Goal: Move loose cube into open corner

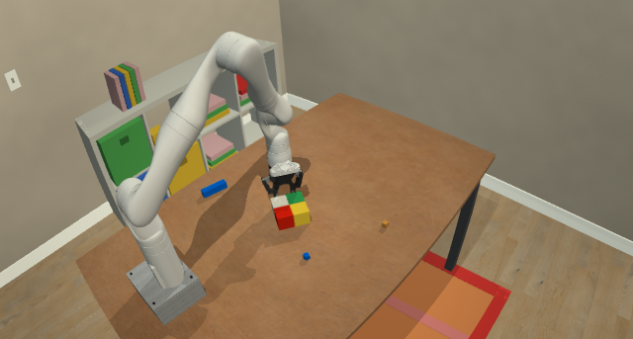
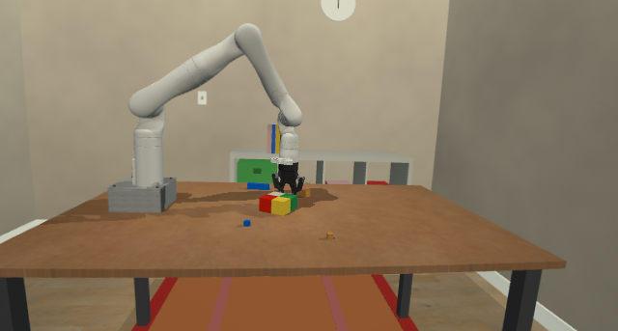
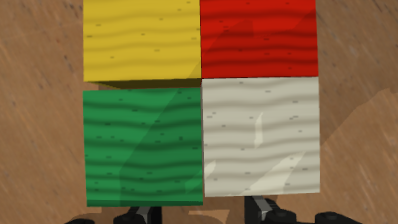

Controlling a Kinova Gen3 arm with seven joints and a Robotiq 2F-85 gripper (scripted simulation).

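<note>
Right now the white cube is 4 cm behind my hand, 3 cm to the right of it and 1 cm below it. From my hand the other things lie so: green cube: 1 cm ahead, 5 cm to the right, 1 cm below; red cube: 6 cm behind, 7 cm to the right, 1 cm below; yellow cube: 2 cm behind, 10 cm to the right, 1 cm below.
</note>
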